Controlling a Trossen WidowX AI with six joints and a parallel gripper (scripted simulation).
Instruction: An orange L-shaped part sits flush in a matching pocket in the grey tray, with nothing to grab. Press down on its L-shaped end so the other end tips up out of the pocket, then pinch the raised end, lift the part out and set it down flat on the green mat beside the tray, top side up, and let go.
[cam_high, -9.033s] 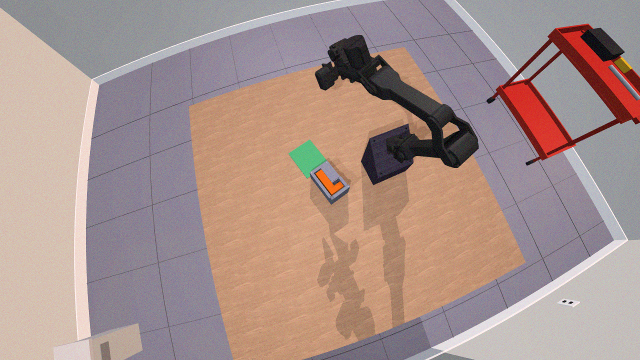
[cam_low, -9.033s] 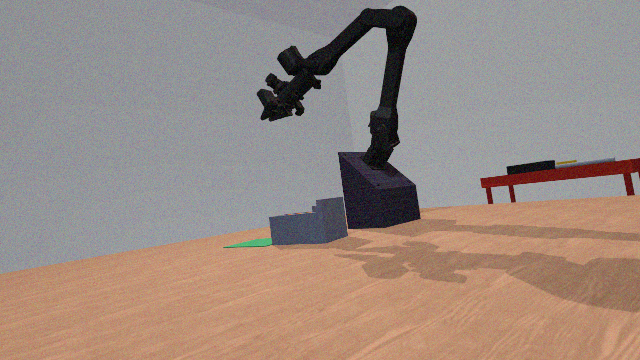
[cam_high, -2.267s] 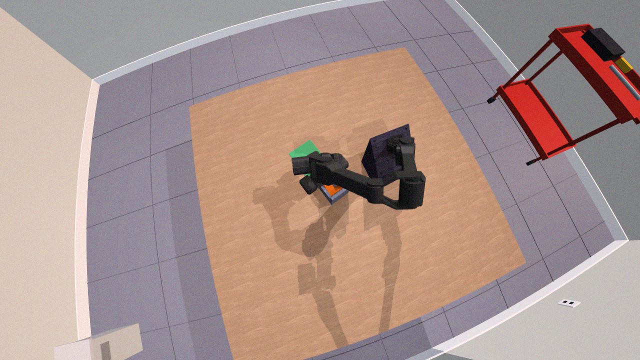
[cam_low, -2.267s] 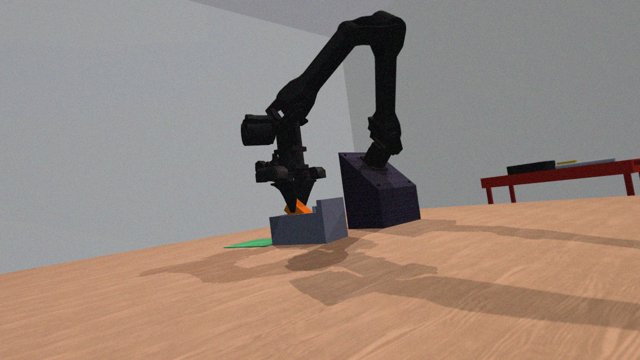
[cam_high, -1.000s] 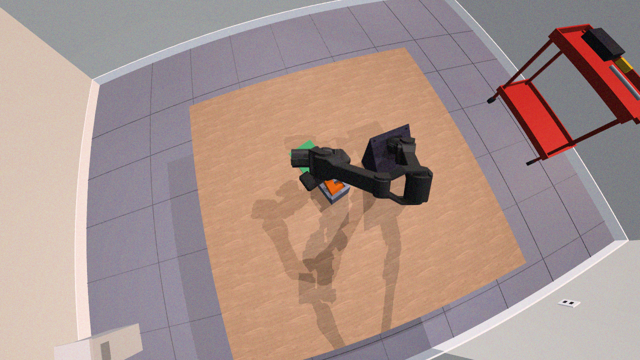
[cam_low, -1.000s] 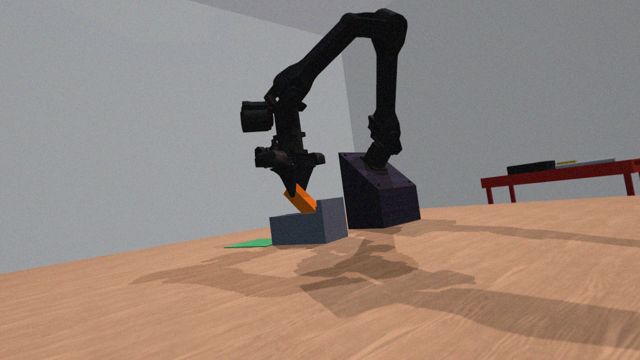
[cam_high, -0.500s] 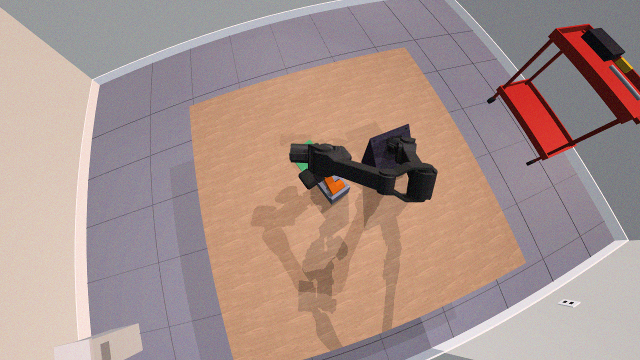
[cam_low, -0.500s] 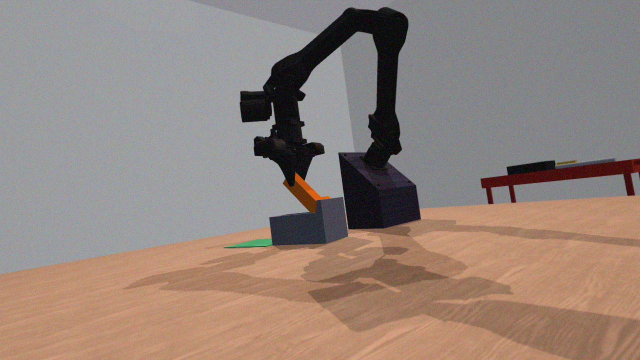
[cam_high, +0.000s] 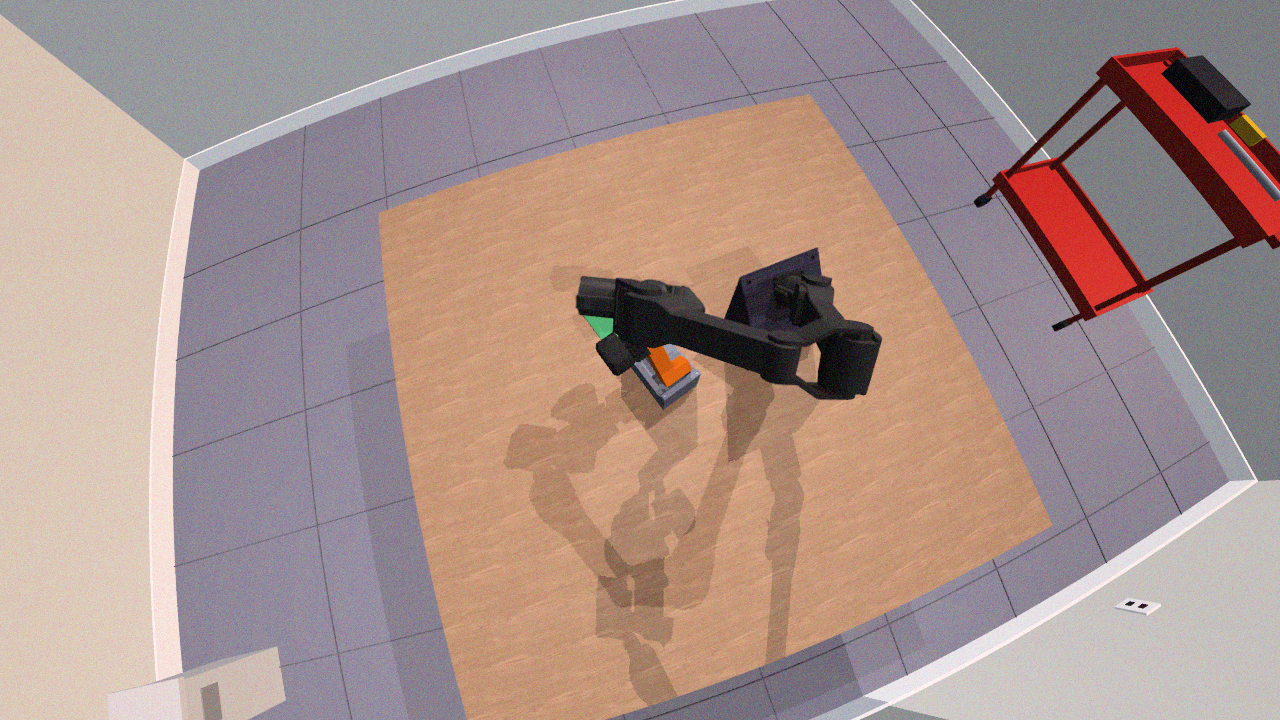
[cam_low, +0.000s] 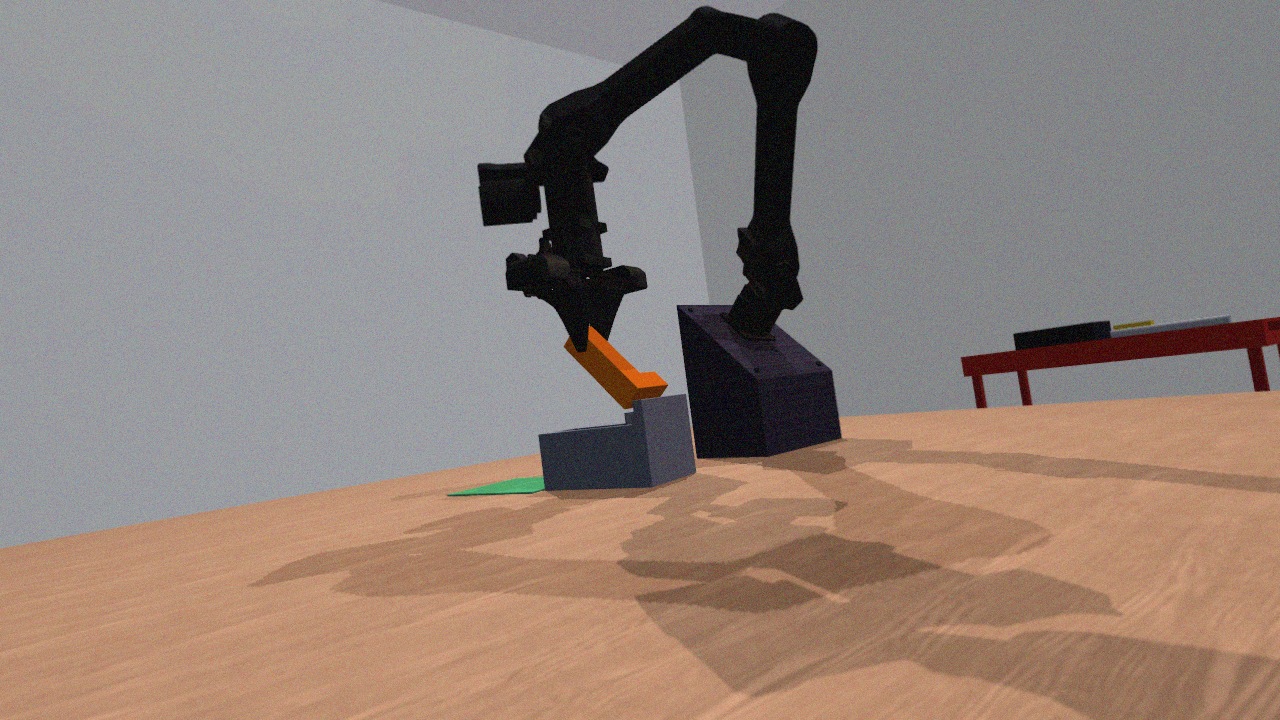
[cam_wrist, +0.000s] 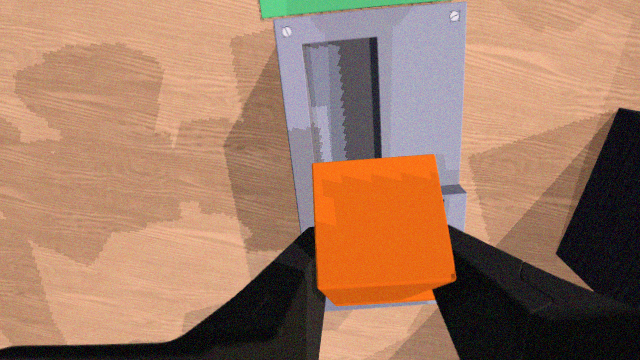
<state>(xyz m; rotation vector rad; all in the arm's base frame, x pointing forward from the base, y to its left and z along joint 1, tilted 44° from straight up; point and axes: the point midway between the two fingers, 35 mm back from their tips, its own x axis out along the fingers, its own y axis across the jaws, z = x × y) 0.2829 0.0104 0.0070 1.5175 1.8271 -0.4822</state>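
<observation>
Right now my gripper tip is 170 mm above the green mat, 140 mm to the left of it and 30 mm short of it. Also, from my gripper tip: orange L-shaped part: 30 mm to the left, 30 mm below, 20 mm behind.
</observation>
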